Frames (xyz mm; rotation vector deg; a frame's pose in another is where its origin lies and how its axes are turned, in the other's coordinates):
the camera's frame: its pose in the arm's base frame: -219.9 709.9 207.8 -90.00 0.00 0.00
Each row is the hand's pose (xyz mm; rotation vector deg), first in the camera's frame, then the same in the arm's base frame.
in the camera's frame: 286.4 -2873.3 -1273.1 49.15 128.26 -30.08
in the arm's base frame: 66.5 -563.2 3081.1 -0.79 65.24 -105.21
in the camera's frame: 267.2 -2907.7 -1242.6 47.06 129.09 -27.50
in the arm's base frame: 47.3 -532.7 3115.5 -2.52 67.83 -104.56
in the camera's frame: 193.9 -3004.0 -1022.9 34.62 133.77 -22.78
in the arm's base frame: -26.0 -313.0 3211.8 -11.18 76.13 -107.38
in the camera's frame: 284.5 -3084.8 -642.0 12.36 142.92 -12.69
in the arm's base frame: 64.6 67.9 3292.6 -24.74 93.61 -111.85
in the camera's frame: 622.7 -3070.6 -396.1 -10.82 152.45 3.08
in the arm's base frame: 402.8 313.8 3278.4 -35.98 117.28 -112.63
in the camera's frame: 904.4 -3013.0 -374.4 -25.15 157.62 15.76
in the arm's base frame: 684.5 335.5 3220.8 -41.05 134.62 -110.15
